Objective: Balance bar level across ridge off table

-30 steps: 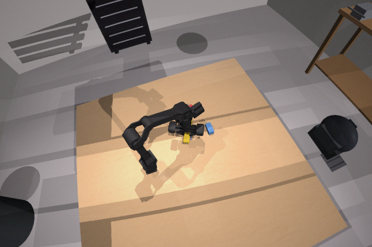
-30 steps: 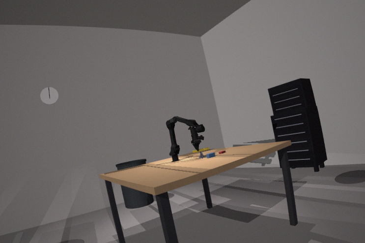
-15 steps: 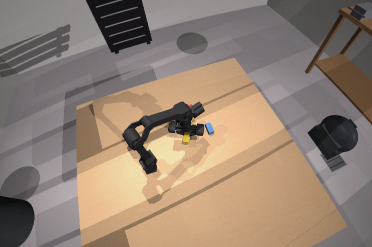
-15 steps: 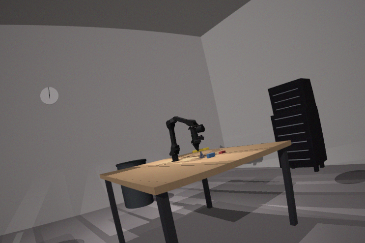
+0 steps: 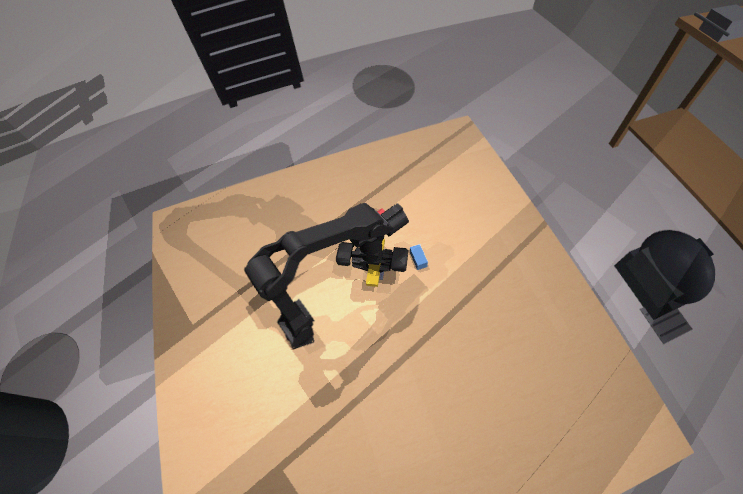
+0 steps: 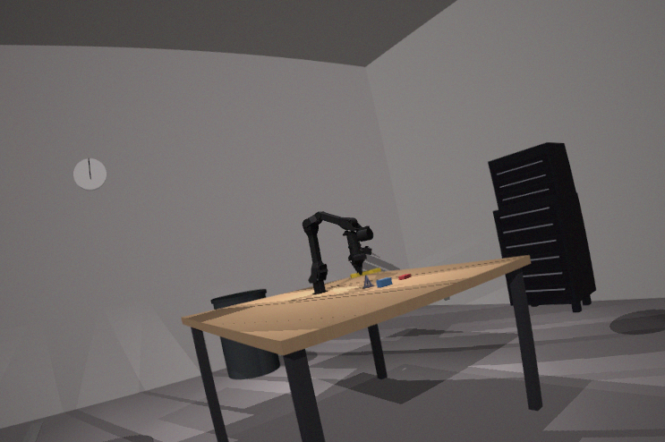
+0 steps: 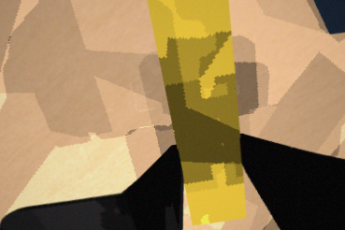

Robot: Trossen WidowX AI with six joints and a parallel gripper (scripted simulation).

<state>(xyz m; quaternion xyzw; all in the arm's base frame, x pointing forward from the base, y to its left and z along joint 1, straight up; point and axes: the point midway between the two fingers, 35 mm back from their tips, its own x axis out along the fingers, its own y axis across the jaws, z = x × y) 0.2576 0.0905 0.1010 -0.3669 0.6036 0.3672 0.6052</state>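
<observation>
The yellow bar is 20 mm to the left of my gripper tip and 10 mm ahead of it. The rest, counted from my gripper tip: blue block: 150 mm ahead, 50 mm below, 20 mm to the left; then red block: 200 mm to the left, 100 mm ahead, 60 mm below.
</observation>
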